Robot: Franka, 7 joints.
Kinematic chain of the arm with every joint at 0, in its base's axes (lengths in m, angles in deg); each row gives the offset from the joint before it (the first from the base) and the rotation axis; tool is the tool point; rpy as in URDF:
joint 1: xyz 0 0 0.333 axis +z
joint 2: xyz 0 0 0 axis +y
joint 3: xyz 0 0 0.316 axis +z
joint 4: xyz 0.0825 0 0 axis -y
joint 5: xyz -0.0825 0 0.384 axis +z
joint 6: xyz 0 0 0 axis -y
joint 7: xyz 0.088 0 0 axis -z
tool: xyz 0 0 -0.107 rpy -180 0 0
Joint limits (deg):
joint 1: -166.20..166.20
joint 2: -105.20..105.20
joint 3: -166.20..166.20
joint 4: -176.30..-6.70
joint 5: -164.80..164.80
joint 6: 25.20..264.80
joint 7: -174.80..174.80
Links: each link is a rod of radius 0.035 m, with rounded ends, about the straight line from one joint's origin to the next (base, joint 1, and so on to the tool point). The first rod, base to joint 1, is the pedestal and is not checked.
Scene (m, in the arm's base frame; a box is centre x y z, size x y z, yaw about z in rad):
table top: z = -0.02
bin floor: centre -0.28 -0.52 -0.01 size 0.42 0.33 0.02 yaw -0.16
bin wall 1: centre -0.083 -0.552 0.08 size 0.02 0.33 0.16 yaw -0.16
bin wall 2: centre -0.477 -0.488 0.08 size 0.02 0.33 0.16 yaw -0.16
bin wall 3: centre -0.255 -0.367 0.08 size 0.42 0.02 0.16 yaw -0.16
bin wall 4: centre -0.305 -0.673 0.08 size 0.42 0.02 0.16 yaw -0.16
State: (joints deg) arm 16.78 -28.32 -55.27 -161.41 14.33 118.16 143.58
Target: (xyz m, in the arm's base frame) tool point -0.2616 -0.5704 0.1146
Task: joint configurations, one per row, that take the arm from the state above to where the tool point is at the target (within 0.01 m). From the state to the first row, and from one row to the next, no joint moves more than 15 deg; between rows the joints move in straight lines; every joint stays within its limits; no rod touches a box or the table.
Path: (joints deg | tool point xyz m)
1: 15.35 -36.92 -68.54 -150.10 14.37 122.89 143.58 | 0.2691 -0.2850 0.3331
2: 13.91 -45.53 -81.80 -138.78 14.41 127.61 143.58 | 0.1879 -0.4254 0.3578
3: 12.48 -54.13 -95.07 -127.47 14.45 132.34 143.58 | 0.0520 -0.5343 0.3276
4: 11.05 -62.73 -108.33 -116.15 14.49 137.06 143.58 | -0.1084 -0.5867 0.2414
5: 9.61 -71.33 -121.60 -104.84 14.53 141.79 143.58 | -0.2616 -0.5704 0.1146

